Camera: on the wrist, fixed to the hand. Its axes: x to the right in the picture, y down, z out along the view.
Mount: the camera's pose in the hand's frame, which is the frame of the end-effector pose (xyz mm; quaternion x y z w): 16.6 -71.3 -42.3 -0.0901 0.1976 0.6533 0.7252
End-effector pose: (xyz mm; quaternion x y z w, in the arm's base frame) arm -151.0 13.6 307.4 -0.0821 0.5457 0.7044 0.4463
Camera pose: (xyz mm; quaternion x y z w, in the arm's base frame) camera -125.3 -12.6 231.3 -0.1176 -0.4742 -0.8354 0.2518
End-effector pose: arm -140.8 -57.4 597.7 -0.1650 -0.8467 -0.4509 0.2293
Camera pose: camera -179.3 -130.1 578.2 -0.6044 -0.4203 -0.2861 0.6133
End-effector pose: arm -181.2 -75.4 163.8 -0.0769 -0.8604 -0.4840 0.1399
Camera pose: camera -209.0 -148.6 132.0 -0.5349 -0.5025 -0.3523 0.5808
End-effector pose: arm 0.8 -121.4 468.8 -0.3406 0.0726 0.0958 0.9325
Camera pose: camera 30.2 -200.2 477.7 -0.3025 0.4508 0.6179 0.5687
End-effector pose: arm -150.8 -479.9 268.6 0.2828 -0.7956 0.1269 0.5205
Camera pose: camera -82.2 -521.8 295.0 -0.3867 -0.6704 0.4163 0.4773
